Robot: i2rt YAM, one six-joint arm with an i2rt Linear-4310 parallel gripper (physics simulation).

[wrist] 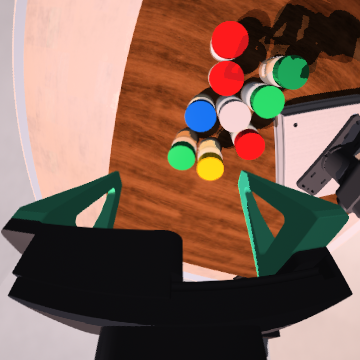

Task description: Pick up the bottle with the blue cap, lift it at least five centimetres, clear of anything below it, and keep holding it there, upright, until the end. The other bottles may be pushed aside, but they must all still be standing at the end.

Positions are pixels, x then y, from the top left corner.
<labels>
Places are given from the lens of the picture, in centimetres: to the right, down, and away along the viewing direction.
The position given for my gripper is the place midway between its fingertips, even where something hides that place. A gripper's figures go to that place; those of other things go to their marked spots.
my gripper point(179, 176): 0, 0, 13
yellow-capped bottle point(209, 157): 6, -4, 32
white-capped bottle point(234, 115): 9, -10, 27
</labels>
